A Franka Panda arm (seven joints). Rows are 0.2 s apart.
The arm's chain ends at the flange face. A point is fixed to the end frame.
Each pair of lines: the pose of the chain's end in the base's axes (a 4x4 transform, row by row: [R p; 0 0 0 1], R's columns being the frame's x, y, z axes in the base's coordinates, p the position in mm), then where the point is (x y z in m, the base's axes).
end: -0.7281, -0.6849, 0.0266, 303.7; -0.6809, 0.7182, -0.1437, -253.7; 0.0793, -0.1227, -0.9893, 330.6; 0, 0, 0, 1
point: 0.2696 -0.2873 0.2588
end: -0.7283, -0.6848, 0.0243, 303.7; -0.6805, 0.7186, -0.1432, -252.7; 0.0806, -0.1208, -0.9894, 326.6; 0, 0, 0, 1
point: 0.2695 -0.2863 0.2548
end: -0.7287, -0.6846, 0.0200, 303.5; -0.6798, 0.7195, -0.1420, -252.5; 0.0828, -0.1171, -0.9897, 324.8; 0, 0, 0, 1
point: 0.2689 -0.2859 0.2531
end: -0.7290, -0.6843, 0.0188, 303.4; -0.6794, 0.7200, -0.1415, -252.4; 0.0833, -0.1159, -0.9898, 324.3; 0, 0, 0, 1
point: 0.2687 -0.2858 0.2526
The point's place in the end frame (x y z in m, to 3 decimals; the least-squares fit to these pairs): 0.042 0.008 0.075
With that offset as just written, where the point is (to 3 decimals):
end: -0.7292, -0.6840, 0.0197, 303.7; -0.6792, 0.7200, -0.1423, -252.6; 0.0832, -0.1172, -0.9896, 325.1; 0, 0, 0, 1
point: 0.269 -0.286 0.253
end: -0.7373, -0.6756, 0.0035, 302.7; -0.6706, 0.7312, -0.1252, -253.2; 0.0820, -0.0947, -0.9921, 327.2; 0, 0, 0, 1
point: 0.267 -0.285 0.255
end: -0.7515, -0.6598, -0.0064, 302.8; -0.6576, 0.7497, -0.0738, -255.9; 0.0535, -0.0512, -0.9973, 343.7; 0, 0, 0, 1
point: 0.265 -0.283 0.271
